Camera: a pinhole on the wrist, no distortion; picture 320 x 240 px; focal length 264.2 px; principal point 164.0 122.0 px. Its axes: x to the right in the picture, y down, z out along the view. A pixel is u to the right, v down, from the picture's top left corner.
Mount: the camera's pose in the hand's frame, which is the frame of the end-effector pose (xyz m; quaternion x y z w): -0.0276 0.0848 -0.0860 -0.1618 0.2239 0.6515 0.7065
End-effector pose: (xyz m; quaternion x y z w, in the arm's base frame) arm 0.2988 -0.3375 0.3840 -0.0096 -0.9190 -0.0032 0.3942
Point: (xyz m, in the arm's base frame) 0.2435 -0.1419 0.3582
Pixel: 190 80
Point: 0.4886 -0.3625 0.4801
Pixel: behind the camera
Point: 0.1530 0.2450 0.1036
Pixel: 259 185
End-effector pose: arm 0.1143 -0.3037 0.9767 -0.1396 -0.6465 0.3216 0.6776
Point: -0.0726 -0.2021 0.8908
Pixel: 118 115
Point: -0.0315 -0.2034 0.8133
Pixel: 175 191
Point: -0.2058 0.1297 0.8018
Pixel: 291 61
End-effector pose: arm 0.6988 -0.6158 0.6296 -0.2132 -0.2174 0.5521 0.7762
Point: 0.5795 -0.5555 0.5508
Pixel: 187 60
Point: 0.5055 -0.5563 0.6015
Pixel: 150 118
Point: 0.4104 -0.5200 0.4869
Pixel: 304 137
